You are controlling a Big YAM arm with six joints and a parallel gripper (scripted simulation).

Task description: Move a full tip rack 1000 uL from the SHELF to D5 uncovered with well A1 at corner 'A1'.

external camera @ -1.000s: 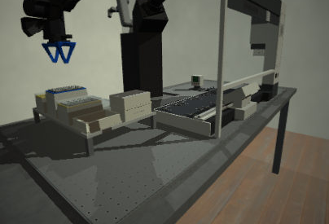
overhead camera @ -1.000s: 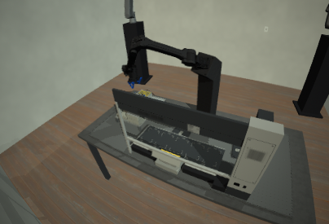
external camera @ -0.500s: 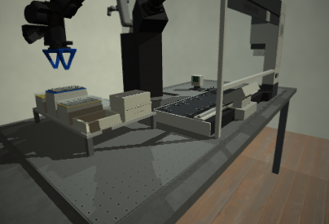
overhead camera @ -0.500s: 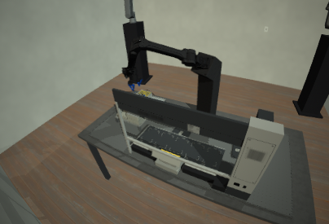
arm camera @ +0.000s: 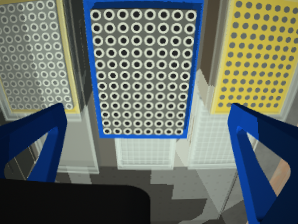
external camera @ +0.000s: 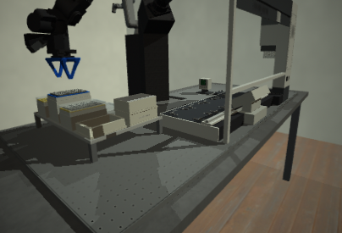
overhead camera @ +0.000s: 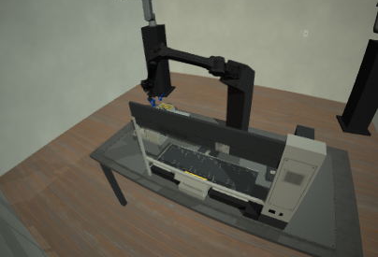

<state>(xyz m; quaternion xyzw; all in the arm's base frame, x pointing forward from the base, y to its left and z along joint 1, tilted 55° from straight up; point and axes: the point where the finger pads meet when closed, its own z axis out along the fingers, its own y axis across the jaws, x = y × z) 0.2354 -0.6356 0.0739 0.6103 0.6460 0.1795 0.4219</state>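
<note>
The tip rack is 90 mm below my hand and 10 mm to the left of it. The rest, counted from my hand: shelf label (220 mm to the left, 220 mm below, 90 mm ahead); labware shelf (160 mm below, 70 mm ahead, 60 mm to the left); pale block (250 mm ahead, 100 mm to the left, 100 mm below).
</note>
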